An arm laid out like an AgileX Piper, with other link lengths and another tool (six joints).
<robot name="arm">
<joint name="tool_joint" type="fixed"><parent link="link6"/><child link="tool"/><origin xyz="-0.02 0.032 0.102" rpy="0.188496 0 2.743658"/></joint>
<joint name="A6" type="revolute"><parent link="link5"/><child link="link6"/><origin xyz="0 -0.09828 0" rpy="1.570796 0 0"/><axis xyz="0 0 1"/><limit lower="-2.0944" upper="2.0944"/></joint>
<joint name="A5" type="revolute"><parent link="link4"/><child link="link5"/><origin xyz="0 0 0" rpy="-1.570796 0 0"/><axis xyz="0 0 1"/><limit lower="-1.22" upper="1.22"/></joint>
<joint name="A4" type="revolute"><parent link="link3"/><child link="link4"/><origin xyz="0.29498 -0.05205 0" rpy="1.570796 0 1.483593"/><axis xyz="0 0 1"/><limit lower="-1.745" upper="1.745"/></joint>
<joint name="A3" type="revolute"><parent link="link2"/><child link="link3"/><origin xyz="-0.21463 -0.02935 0"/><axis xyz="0 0 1"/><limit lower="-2.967" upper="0"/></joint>
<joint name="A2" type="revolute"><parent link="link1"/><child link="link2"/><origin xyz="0 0 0" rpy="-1.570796 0 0"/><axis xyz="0 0 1"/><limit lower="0" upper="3.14"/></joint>
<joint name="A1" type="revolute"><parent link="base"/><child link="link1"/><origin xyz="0 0 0.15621"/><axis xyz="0 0 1"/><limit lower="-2.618" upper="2.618"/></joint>
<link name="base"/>
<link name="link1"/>
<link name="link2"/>
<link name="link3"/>
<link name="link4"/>
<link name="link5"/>
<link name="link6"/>
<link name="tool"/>
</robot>
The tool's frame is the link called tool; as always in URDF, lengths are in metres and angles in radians.
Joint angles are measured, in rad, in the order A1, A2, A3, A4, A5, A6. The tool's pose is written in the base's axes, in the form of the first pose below.
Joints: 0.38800, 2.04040, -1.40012, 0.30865, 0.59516, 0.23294
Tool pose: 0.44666 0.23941 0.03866; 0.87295 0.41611 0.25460; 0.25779 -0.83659 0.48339; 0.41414 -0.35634 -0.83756
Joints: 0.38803, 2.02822, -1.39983, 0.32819, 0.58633, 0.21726
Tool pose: 0.44887 0.24195 0.04643; 0.86492 0.42375 0.26898; 0.25197 -0.83008 0.49748; 0.43408 -0.36251 -0.82472
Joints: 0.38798, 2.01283, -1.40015, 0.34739, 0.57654, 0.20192
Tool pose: 0.45165 0.24449 0.05625; 0.85461 0.43266 0.28714; 0.24468 -0.82326 0.51223; 0.45801 -0.36750 -0.80942
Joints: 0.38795, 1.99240, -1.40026, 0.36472, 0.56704, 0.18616
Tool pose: 0.45459 0.24692 0.06856; 0.84100 0.44457 0.30834; 0.23806 -0.81584 0.52700; 0.48585 -0.36980 -0.79196
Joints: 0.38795, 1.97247, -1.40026, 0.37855, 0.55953, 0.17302
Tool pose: 0.45697 0.24884 0.08030; 0.82771 0.45576 0.32738; 0.23228 -0.80935 0.53944; 0.51082 -0.37046 -0.77577
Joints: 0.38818, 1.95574, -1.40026, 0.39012, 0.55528, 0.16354
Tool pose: 0.45843 0.25043 0.08999; 0.81744 0.46394 0.34139; 0.22675 -0.80401 0.54968; 0.52950 -0.37192 -0.76243
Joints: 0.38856, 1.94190, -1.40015, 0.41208, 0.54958, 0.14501
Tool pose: 0.45948 0.25285 0.09887; 0.80701 0.47354 0.35283; 0.22082 -0.79612 0.56342; 0.54770 -0.37677 -0.74704
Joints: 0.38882, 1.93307, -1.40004, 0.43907, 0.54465, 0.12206
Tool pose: 0.45997 0.25546 0.10536; 0.79881 0.48237 0.35946; 0.21563 -0.78742 0.57748; 0.56160 -0.38379 -0.73302
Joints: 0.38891, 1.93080, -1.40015, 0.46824, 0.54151, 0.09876
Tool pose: 0.45994 0.25800 0.10851; 0.79500 0.48796 0.36038; 0.21062 -0.77916 0.59038; 0.56888 -0.39345 -0.72220
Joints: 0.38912, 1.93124, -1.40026, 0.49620, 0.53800, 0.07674
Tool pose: 0.45991 0.26035 0.11026; 0.79250 0.49216 0.36017; 0.20573 -0.77169 0.60181; 0.57413 -0.40283 -0.71282
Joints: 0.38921, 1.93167, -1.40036, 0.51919, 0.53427, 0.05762
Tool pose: 0.46004 0.26220 0.11180; 0.78964 0.49626 0.36081; 0.20200 -0.76554 0.61085; 0.57936 -0.40947 -0.70475
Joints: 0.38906, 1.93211, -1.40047, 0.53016, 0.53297, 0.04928
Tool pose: 0.46012 0.26298 0.11240; 0.78893 0.49736 0.36087; 0.19957 -0.76282 0.61504; 0.58118 -0.41320 -0.70107
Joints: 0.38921, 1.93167, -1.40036, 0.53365, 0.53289, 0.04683
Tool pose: 0.46003 0.26332 0.11280; 0.78865 0.49787 0.36079; 0.19882 -0.76177 0.61659; 0.58181 -0.41454 -0.69975
